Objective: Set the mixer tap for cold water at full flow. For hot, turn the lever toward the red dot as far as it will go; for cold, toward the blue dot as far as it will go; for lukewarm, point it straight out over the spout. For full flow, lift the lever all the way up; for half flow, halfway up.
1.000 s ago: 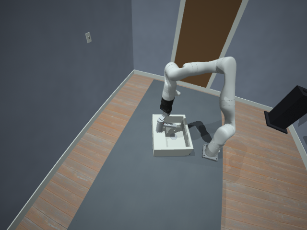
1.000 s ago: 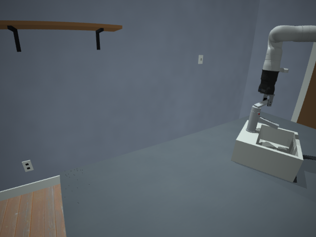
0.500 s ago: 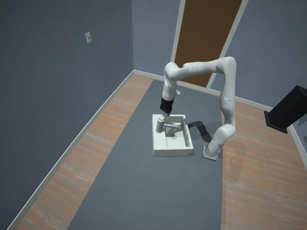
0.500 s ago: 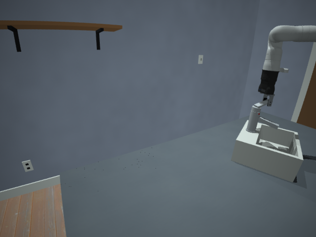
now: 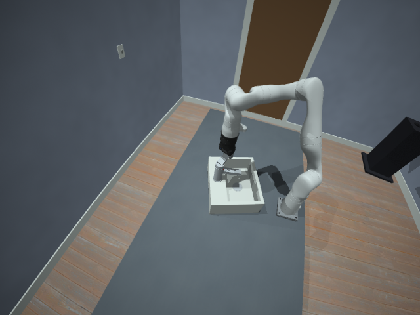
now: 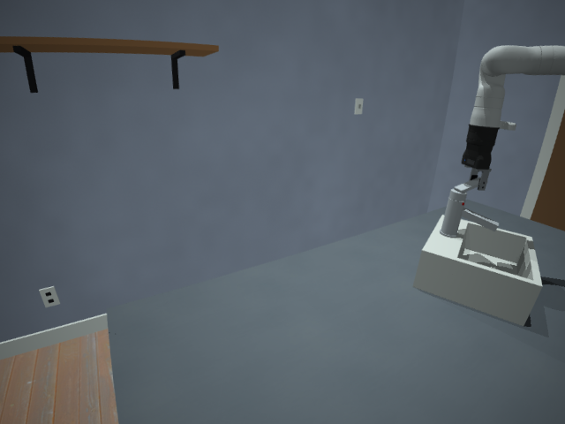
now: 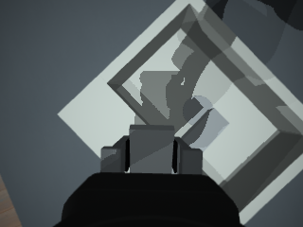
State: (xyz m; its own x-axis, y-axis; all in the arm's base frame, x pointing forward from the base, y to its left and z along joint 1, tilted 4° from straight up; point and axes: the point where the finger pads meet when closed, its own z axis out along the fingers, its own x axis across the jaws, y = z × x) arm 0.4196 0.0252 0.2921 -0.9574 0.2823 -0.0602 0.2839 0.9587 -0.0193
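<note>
The flat lever lies 20 mm to the left of my hand, 10 mm below it and 10 mm ahead of it. Round my hand: white basin (250 mm below, 90 mm behind); then grey mixer tap (60 mm below, 40 mm to the left).
</note>
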